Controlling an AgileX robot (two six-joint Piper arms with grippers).
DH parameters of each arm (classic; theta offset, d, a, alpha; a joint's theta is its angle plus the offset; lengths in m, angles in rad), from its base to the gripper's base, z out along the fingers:
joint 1: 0 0.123 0 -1.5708
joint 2: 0.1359 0 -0.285 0
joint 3: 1.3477 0 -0.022 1.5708
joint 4: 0 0.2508 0 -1.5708
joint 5: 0 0 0.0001 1.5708
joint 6: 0 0.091 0 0
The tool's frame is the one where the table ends.
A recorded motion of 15 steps. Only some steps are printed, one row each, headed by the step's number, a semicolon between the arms.
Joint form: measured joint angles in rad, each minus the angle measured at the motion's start. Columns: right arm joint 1, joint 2, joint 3, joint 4, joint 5, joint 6; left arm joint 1, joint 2, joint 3, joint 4, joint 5, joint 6.
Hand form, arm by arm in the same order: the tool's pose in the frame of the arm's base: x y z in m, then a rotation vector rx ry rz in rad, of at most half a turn. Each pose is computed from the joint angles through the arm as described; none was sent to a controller.
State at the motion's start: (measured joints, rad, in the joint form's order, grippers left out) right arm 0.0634 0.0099 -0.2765 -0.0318 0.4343 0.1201; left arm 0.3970 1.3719 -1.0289 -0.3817 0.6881 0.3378
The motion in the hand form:
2: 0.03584 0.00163 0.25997 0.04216 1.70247 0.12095; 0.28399 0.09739 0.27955 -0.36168 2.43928 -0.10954
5: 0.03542 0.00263 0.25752 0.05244 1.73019 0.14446; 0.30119 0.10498 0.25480 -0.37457 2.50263 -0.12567
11: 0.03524 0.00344 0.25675 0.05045 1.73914 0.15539; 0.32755 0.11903 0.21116 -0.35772 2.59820 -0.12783
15: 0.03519 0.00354 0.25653 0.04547 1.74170 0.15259; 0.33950 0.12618 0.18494 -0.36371 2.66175 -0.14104
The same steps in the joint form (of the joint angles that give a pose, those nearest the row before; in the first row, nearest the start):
2: 0.0000 0.0000 0.0000 0.0166 0.0503 0.0001; 0.0041 0.0679 -0.0055 -0.0145 -0.0401 0.0122
5: 0.0001 0.0000 0.0000 0.0403 0.0776 0.0001; 0.0041 0.1703 -0.0268 -0.0167 -0.0539 0.0241
11: 0.0000 0.0000 0.0000 0.0583 0.0862 -0.0105; 0.0087 0.3440 -0.0740 -0.0146 -0.0862 0.0723
15: 0.0000 0.0000 0.0000 0.0605 0.0888 -0.0173; 0.0126 0.4421 -0.1073 -0.0050 -0.0861 0.0787

